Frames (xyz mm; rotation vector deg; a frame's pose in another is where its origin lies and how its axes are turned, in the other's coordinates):
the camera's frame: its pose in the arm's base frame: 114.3 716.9 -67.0 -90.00 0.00 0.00
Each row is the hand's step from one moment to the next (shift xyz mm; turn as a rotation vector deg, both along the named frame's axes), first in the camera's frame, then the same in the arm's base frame.
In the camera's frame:
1: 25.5 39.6 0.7 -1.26 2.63 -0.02
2: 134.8 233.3 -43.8 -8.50 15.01 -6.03
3: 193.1 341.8 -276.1 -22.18 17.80 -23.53
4: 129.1 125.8 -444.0 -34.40 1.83 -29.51
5: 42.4 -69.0 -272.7 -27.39 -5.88 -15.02
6: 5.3 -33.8 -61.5 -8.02 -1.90 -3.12
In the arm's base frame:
1: 25.5 0.7 -39.6 -1.26 -0.02 -2.63
2: 134.8 -43.8 -233.3 -8.50 -6.03 -15.01
3: 193.1 -276.1 -341.8 -22.18 -23.53 -17.80
4: 129.1 -444.0 -125.8 -34.40 -29.51 -1.83
5: 42.4 -272.7 69.0 -27.39 -15.02 5.88
6: 5.3 -61.5 33.8 -8.02 -3.12 1.90

